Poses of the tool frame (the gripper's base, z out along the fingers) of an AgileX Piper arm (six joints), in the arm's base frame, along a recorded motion.
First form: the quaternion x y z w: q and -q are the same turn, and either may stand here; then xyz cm.
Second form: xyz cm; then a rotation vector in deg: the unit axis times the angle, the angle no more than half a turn. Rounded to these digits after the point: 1 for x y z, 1 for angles.
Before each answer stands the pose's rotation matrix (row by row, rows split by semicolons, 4 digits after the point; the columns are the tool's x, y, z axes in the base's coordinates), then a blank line. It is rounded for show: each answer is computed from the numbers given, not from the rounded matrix.
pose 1, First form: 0.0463 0.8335 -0.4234 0.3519 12.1 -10.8 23.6
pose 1, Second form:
-0.7480 0.3752 0.5474; -0.2208 0.6372 -0.7384; -0.6258 -0.6732 -0.3938

12.1 -10.8 23.6 6.9 123.6 -62.8
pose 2, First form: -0.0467 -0.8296 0.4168 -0.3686 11.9 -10.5 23.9
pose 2, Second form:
-0.7239 0.3847 0.5726; -0.2298 0.6482 -0.7260; -0.6505 -0.6571 -0.3808

11.9 -10.5 23.9 6.9 122.0 -61.3
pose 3, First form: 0.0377 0.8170 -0.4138 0.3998 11.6 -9.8 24.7
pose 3, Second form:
-0.6775 0.3925 0.6221; -0.2693 0.6547 -0.7063; -0.6845 -0.6460 -0.3378

11.6 -9.8 24.7 5.5 118.4 -60.0
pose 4, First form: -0.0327 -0.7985 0.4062 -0.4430 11.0 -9.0 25.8
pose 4, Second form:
-0.6053 0.4121 0.6810; -0.3077 0.6678 -0.6777; -0.7341 -0.6198 -0.2774

11.0 -9.0 25.8 4.6 113.5 -57.7
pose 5, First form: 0.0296 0.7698 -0.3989 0.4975 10.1 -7.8 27.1
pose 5, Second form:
-0.5033 0.4424 0.7423; -0.3513 0.6800 -0.6435; -0.7895 -0.5846 -0.1868

10.1 -7.8 27.1 4.1 106.8 -55.3
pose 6, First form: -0.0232 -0.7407 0.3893 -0.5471 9.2 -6.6 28.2
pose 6, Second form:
-0.4003 0.4603 0.7924; -0.3916 0.6958 -0.6021; -0.8285 -0.5513 -0.0983

9.2 -6.6 28.2 3.2 100.6 -52.9
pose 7, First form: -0.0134 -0.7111 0.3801 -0.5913 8.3 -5.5 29.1
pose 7, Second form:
-0.3003 0.4686 0.8308; -0.4305 0.7107 -0.5565; -0.8512 -0.5248 -0.0117

8.3 -5.5 29.1 1.8 94.8 -50.7
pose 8, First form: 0.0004 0.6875 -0.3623 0.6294 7.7 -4.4 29.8
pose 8, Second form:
-0.2078 0.4566 0.8651; -0.4555 0.7375 -0.4986; -0.8657 -0.4976 0.0547

7.7 -4.4 29.8 0.1 90.2 -47.5
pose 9, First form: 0.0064 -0.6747 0.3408 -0.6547 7.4 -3.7 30.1
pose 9, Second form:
-0.1427 0.4376 0.8878; -0.4549 0.7676 -0.4515; -0.8791 -0.4682 0.0895

7.4 -3.7 30.1 -0.8 87.7 -44.3
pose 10, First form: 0.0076 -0.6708 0.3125 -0.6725 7.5 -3.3 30.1
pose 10, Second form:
-0.0953 0.4101 0.9070; -0.4305 0.8046 -0.4091; -0.8975 -0.4295 0.0999

7.5 -3.3 30.1 -1.0 86.5 -40.3
